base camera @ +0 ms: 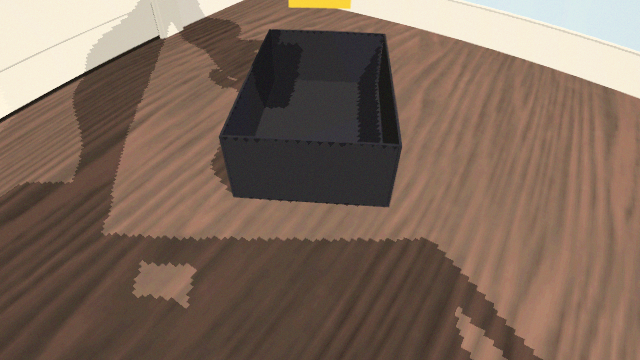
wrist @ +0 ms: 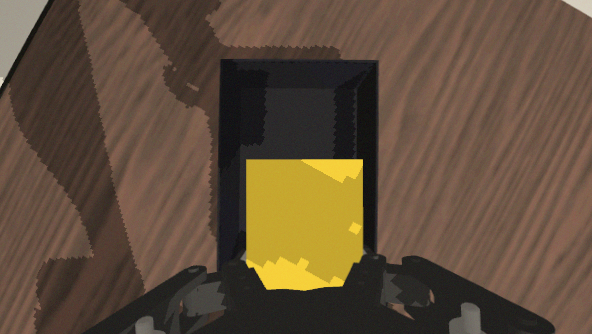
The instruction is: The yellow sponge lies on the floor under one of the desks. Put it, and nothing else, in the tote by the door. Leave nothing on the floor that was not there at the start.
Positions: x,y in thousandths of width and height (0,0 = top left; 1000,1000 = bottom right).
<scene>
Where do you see a black tote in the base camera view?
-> At 488,340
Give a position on a black tote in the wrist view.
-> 455,328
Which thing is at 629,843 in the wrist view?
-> The gripper.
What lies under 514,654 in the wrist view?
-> A yellow sponge.
</scene>
